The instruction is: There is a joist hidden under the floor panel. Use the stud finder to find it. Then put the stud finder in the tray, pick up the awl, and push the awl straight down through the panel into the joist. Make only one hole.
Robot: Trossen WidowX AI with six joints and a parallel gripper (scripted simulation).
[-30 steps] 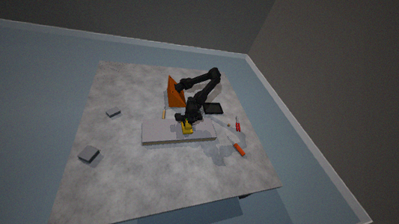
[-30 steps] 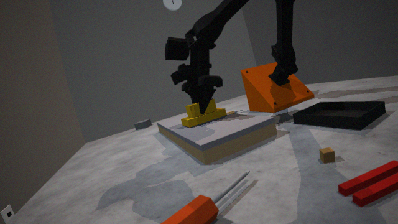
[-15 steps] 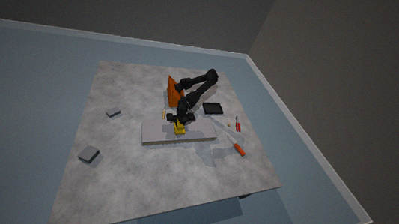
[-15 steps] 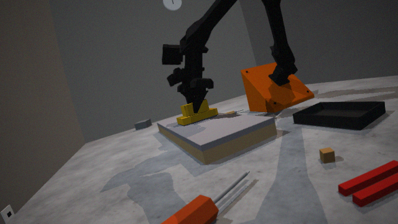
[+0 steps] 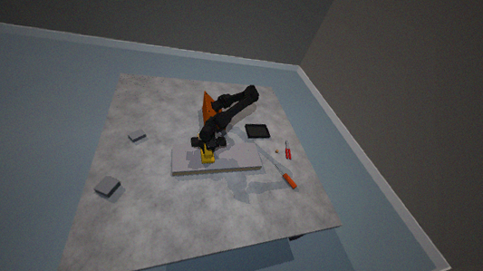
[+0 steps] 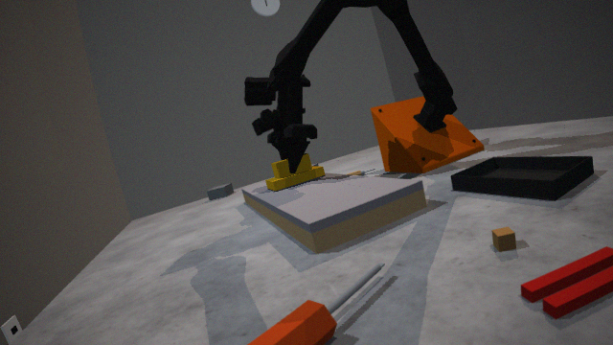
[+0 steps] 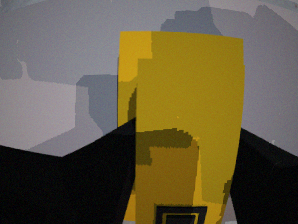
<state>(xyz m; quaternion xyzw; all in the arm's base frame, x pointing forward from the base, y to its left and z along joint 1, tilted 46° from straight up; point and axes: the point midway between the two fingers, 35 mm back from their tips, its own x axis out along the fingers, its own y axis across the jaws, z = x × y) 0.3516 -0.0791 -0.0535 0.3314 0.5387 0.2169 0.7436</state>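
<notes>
Right now the indicator light is 4 cm behind my gripper tip and 3 cm above it. Round my gripper tip: black tray: 20 cm behind, 41 cm to the left, 5 cm below; then yellow stud finder: 2 cm behind, 2 cm above; then awl: 19 cm behind, 2 cm to the right, 6 cm below.
</notes>
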